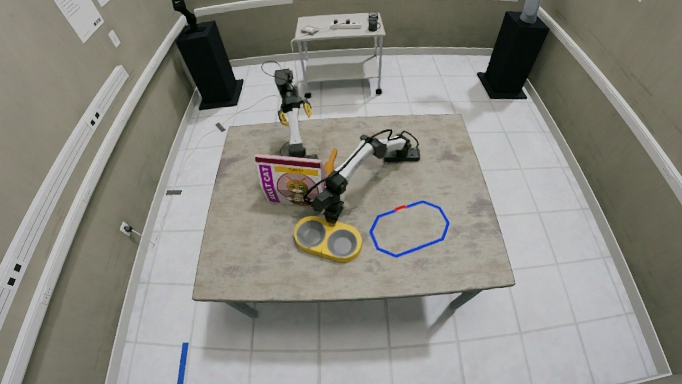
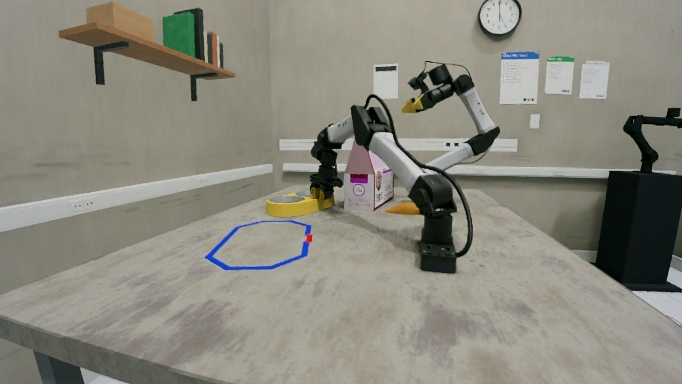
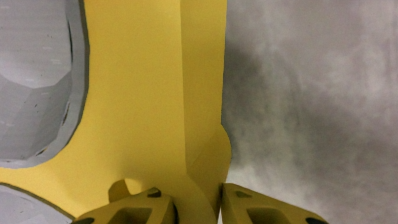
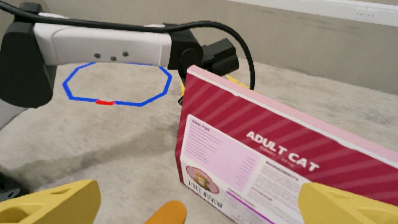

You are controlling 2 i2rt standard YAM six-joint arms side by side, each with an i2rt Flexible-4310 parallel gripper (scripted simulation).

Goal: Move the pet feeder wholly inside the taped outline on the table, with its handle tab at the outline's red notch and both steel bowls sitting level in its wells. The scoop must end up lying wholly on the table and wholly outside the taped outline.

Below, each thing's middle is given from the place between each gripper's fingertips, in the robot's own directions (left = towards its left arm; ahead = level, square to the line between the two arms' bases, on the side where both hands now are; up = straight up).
Right now the yellow pet feeder (image 1: 321,250) is 7 cm ahead of my left hand (image 2: 319,202), 3 cm to the right of it and 3 cm below it. From my left hand the other things lie so: cat food box (image 1: 285,180): 18 cm behind, 18 cm to the right, 11 cm above.
My right gripper is now 15 cm short of the cat food box, 6 cm to the left of it and 24 cm above it. From my right hand the other things lie so: yellow pet feeder 40 cm ahead, 9 cm to the left, 38 cm below.
